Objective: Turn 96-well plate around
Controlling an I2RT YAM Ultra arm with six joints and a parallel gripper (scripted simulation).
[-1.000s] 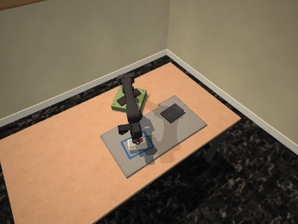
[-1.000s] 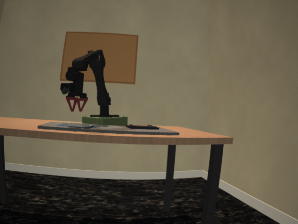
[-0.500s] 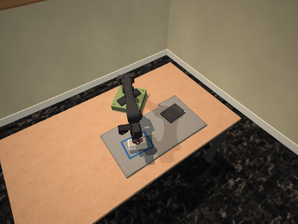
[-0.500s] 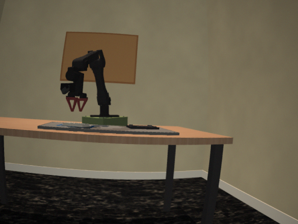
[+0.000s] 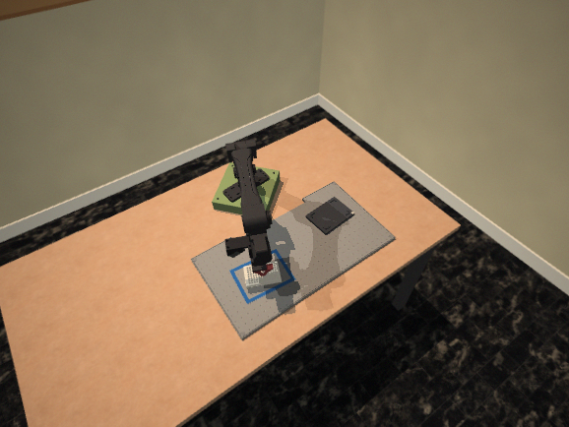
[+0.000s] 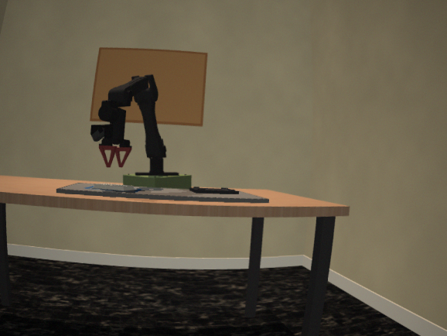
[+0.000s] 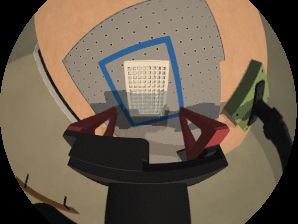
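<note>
Now: hand 80 mm above the white 96-well plate. From my hand the other things lie so: black plate nest N1 (40 mm behind, 380 mm to the left, 80 mm below).
</note>
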